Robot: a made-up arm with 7 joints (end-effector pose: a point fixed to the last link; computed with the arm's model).
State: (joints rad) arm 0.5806 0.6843 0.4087 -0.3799 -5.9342 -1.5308 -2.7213
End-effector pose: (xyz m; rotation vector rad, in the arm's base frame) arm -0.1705 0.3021 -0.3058 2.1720 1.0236 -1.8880
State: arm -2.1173 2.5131 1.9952 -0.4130 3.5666 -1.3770 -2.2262
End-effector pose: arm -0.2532 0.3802 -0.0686 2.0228 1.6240 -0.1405
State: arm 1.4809 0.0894 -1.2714 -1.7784 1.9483 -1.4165 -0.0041
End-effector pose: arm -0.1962 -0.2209 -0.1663 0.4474 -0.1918 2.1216
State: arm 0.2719 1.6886 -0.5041 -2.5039 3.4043 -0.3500 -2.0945
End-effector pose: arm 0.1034 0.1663 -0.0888 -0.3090 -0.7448 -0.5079
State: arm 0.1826 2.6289 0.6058 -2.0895 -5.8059 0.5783 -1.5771
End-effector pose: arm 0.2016 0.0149 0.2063 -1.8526 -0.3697 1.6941
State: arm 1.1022 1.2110 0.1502 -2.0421 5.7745 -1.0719 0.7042
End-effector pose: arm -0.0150 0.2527 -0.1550 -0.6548 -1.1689 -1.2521
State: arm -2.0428 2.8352 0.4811 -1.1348 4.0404 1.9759 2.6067
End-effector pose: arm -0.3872 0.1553 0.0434 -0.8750 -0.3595 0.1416
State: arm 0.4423 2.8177 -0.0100 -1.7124 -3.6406 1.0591 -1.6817
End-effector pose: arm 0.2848 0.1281 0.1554 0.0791 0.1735 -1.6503
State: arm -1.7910 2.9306 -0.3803 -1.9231 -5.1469 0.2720 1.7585
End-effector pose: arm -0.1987 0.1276 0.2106 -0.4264 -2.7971 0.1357
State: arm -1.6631 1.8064 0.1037 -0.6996 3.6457 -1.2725 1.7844
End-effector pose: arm 0.0233 0.3594 0.2726 1.2021 -0.8753 -0.0757
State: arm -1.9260 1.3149 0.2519 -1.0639 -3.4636 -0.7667 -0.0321
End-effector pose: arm 0.1115 0.2453 0.3301 2.0813 1.1368 -0.7645
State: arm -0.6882 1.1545 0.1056 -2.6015 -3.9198 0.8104 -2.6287
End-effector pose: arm 0.1628 0.0927 0.0618 -0.5562 1.5201 1.7051
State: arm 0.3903 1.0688 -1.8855 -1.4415 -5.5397 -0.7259 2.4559
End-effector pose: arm -0.2021 0.1714 -0.2802 -0.5989 0.8278 1.8713
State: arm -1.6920 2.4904 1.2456 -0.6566 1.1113 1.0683 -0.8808
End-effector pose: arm -0.3373 0.2855 0.1029 -1.0104 2.8300 -0.6663
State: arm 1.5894 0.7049 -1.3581 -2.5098 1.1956 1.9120 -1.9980
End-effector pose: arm -0.1910 -0.0763 -0.0590 -2.6062 -1.0867 -0.9926
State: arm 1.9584 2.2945 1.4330 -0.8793 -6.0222 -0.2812 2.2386
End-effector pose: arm 0.2653 0.3518 -0.0120 -0.1549 -1.1841 0.5900
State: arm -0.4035 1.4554 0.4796 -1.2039 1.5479 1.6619 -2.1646
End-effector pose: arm 0.1901 0.3475 0.1156 0.5766 -0.6914 -1.8356
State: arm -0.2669 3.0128 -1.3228 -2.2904 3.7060 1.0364 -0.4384
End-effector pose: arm 0.0231 0.1945 0.1612 -0.7209 -0.3577 1.0558
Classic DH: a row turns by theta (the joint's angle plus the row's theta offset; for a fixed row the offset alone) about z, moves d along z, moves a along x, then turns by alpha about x. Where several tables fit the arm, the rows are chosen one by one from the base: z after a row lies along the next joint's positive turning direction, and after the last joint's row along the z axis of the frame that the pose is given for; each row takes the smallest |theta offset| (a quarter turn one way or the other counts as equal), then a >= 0, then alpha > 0; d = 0 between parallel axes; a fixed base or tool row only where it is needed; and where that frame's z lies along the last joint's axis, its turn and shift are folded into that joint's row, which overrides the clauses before.
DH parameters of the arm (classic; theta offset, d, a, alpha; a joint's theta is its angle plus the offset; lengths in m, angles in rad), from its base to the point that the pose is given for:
base (fixed): 0 0 0 -1.2217
joint 1: 1.5708 0 0 1.5708
joint 2: 1.2217 0 0 -1.5708
joint 3: -1.5708 -0.2796 0.0314 -1.5708
joint 4: 0 0 -0.0219 1.5708
joint 5: 0 -0.181 0 -1.5708
joint 6: 0 0 0 1.5708
joint 7: 0 0 0 0

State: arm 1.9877 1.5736 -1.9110 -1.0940 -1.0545 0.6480 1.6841
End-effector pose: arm -0.2417 0.2236 0.2660 -0.5535 1.7713 -0.8794
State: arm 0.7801 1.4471 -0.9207 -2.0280 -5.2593 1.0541 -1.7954
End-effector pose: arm -0.0841 0.2032 -0.2029 -1.0811 0.4060 -2.0398
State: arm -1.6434 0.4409 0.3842 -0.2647 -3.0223 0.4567 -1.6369
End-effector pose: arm 0.4510 0.0303 0.1029 -1.8029 -1.8412 0.8368
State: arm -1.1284 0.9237 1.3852 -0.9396 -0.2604 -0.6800 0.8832
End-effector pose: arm 0.2401 0.3614 0.0463 -0.1175 2.6736 -0.8395
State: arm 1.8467 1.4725 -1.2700 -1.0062 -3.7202 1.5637 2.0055
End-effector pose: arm -0.3213 0.2546 0.1330 -1.5612 -0.8054 -0.8866
